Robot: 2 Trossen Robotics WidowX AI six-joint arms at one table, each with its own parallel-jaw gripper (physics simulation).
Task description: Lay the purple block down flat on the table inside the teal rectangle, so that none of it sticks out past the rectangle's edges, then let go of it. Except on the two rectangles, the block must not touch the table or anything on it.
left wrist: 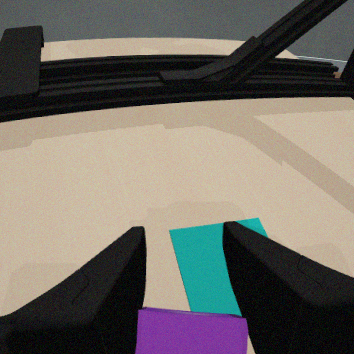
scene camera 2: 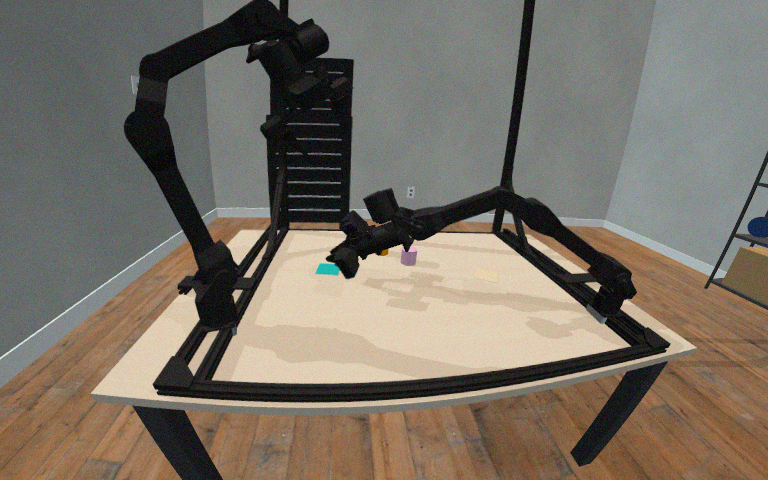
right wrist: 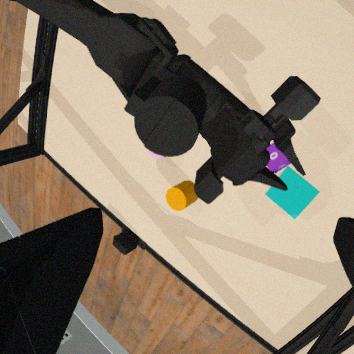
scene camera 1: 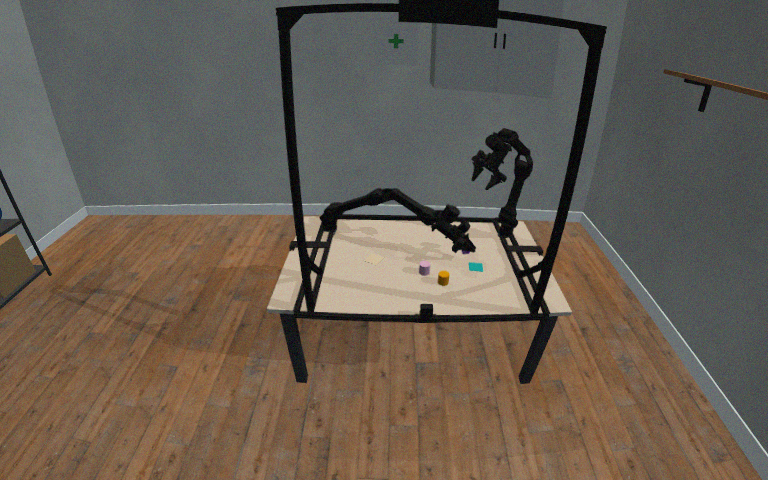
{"left gripper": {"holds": "purple block"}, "right gripper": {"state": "open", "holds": null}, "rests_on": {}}
